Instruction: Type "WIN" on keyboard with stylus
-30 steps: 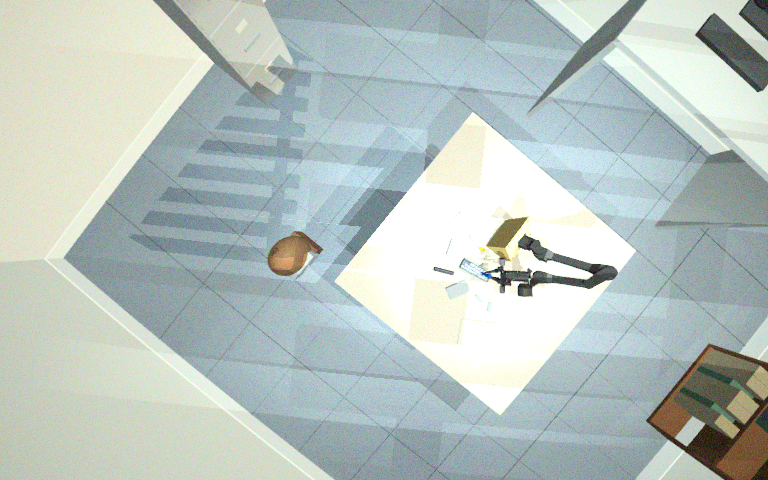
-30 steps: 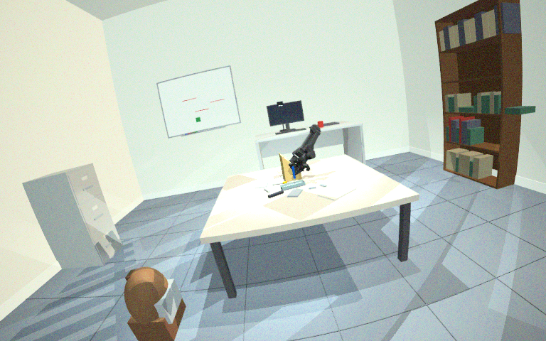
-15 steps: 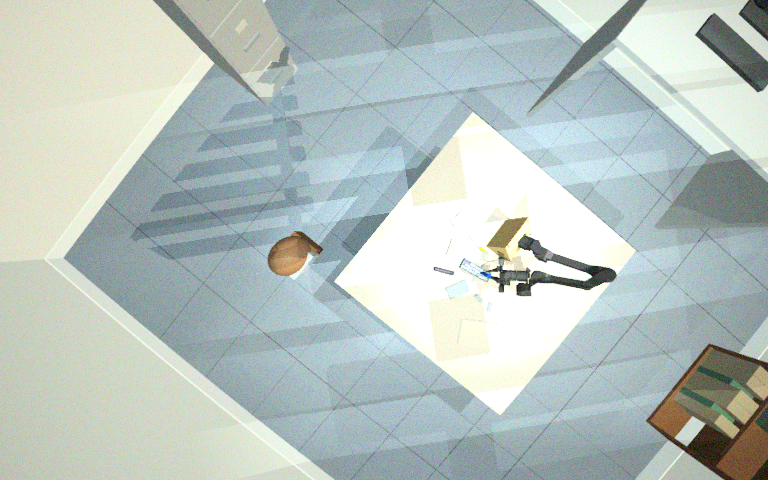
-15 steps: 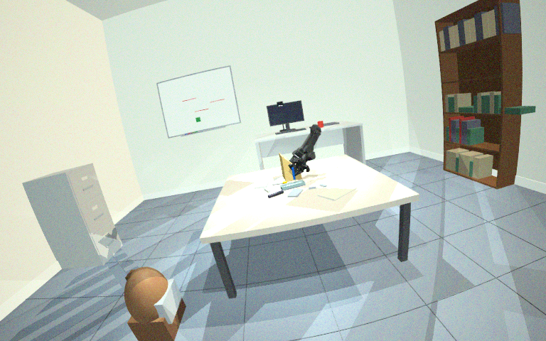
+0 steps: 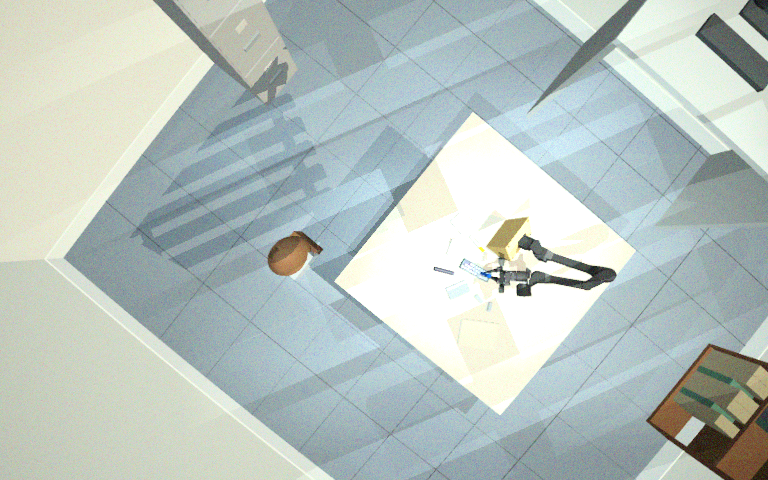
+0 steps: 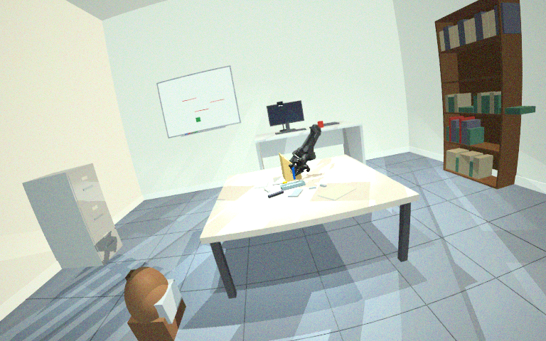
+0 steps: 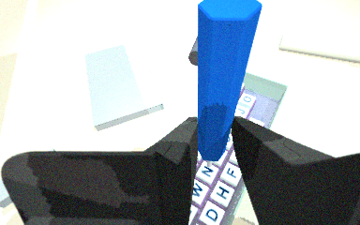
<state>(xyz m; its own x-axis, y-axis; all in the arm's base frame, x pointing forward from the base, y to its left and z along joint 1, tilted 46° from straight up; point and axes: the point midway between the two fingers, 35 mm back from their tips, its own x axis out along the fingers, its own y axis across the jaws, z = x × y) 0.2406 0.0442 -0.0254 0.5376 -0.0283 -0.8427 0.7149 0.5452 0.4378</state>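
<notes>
Now: the W key 2 cm to the left of my gripper tip and 7 cm below it. Also, from my gripper tip: blue stylus (2 cm below); then yellow-tipped marker (12 cm behind, 11 cm to the right, 8 cm below); then grey pad (16 cm ahead, 1 cm to the right, 8 cm below).
</notes>
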